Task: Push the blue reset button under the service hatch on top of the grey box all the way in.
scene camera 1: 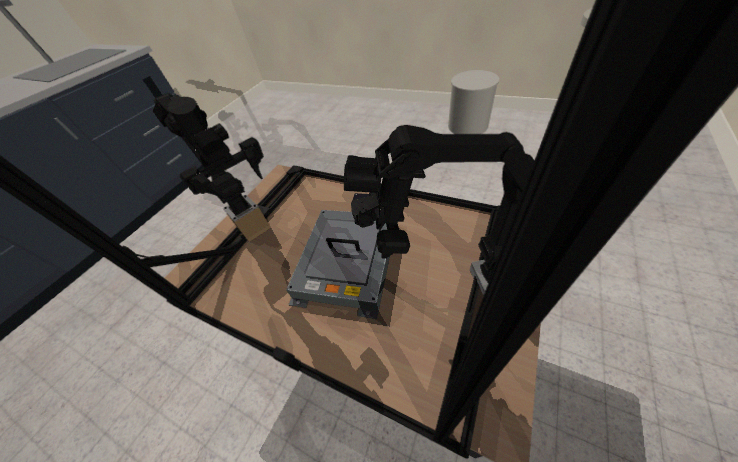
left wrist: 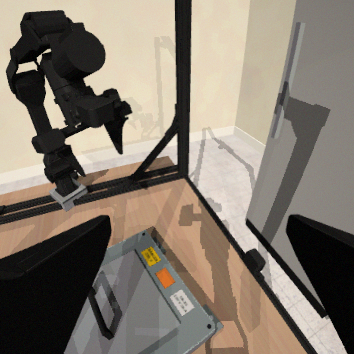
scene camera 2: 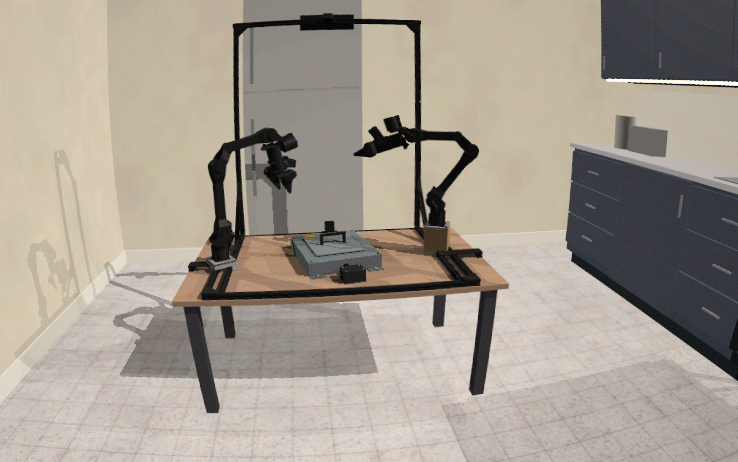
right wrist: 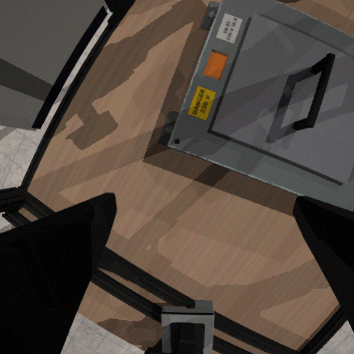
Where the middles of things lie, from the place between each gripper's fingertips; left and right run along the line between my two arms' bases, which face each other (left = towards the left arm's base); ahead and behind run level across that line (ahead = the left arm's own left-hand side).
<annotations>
I see the service hatch point(scene camera 1: 344, 252) 330 mm below my left hand, 130 mm to the right of it and 120 mm ahead of it.
I see my right gripper 10 cm short of the service hatch, 18 cm to the right of it and 19 cm above it.
</annotations>
